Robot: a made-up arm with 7 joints. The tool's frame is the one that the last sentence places.
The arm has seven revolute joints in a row. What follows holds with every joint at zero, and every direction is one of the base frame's.
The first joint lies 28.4 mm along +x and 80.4 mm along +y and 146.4 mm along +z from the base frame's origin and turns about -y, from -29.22 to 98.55 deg.
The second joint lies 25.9 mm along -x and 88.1 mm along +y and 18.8 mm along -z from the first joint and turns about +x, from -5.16 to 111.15 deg.
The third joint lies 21.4 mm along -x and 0.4 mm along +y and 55 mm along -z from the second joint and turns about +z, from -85.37 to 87.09 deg.
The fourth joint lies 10.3 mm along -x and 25 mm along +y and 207.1 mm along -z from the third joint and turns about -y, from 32.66 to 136.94 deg.
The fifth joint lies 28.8 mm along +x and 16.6 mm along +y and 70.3 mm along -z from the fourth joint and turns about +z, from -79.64 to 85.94 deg.
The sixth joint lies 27.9 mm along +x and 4 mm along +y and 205.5 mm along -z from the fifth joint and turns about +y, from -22.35 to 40.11 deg.
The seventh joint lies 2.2 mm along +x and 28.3 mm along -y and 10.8 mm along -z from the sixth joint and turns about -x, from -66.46 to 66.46 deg.
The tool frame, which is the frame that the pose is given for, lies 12.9 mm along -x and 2 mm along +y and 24.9 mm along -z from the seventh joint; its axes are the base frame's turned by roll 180, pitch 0 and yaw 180 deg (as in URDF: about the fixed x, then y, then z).
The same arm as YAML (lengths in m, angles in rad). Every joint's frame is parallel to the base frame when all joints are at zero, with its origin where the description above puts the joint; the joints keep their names.
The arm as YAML. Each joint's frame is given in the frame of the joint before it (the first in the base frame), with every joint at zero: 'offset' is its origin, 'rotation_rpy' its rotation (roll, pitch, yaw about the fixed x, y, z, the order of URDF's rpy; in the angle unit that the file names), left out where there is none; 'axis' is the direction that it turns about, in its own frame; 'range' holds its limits. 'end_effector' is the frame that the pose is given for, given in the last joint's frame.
length_unit: m
angle_unit: rad
chain:
  - id: joint 1
    offset: [0.0284, 0.0804, 0.1464]
    axis: "-y"
    range: [-0.51, 1.72]
  - id: joint 2
    offset: [-0.0259, 0.0881, -0.0188]
    axis: "+x"
    range: [-0.0901, 1.9399]
  - id: joint 3
    offset: [-0.0214, 0.0004, -0.055]
    axis: "+z"
    range: [-1.49, 1.52]
  - id: joint 4
    offset: [-0.0103, 0.025, -0.2071]
    axis: "-y"
    range: [0.57, 2.3901]
  - id: joint 5
    offset: [0.0288, 0.0166, -0.0703]
    axis: "+z"
    range: [-1.39, 1.4999]
  - id: joint 6
    offset: [0.0279, 0.004, -0.2055]
    axis: "+y"
    range: [-0.3901, 0.7001]
  - id: joint 7
    offset: [0.0022, -0.0283, -0.0108]
    axis: "-x"
    range: [-1.1599, 1.1599]
end_effector:
  offset: [-0.0129, 0.002, -0.0249]
  rotation_rpy: [3.1416, 0.0, 3.1416]

